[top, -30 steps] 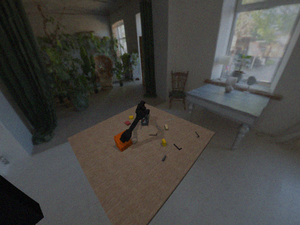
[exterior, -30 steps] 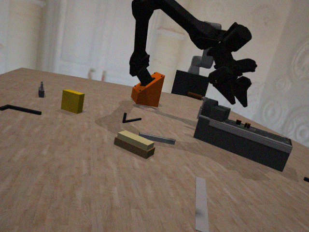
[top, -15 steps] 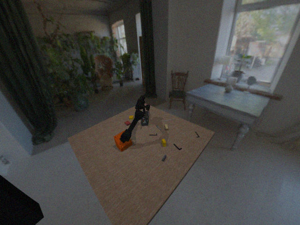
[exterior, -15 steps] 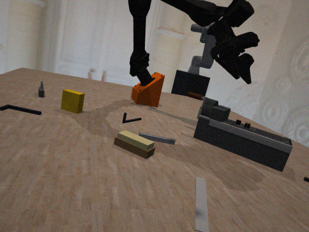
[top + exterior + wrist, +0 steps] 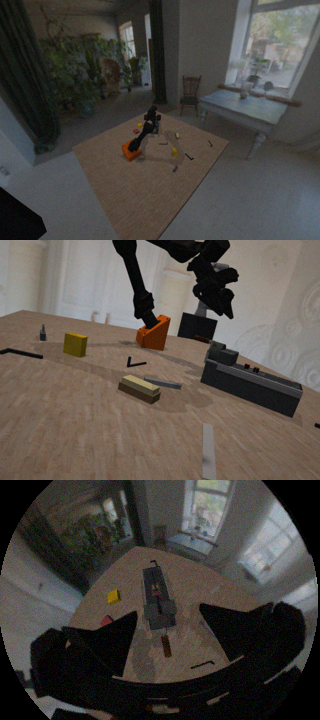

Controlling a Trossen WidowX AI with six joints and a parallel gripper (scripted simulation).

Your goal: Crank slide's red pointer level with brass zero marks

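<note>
My gripper tip is now 60 mm past the brown crank handle, 20 mm to the left of it and 90 mm above it. The rest, counted from my gripper tip: red pointer (70 mm ahead, 60 mm to the left, 120 mm below); red block (110 mm behind, 230 mm to the left, 190 mm below); grey bar (40 mm ahead, 180 mm to the right, 200 mm below).
</note>
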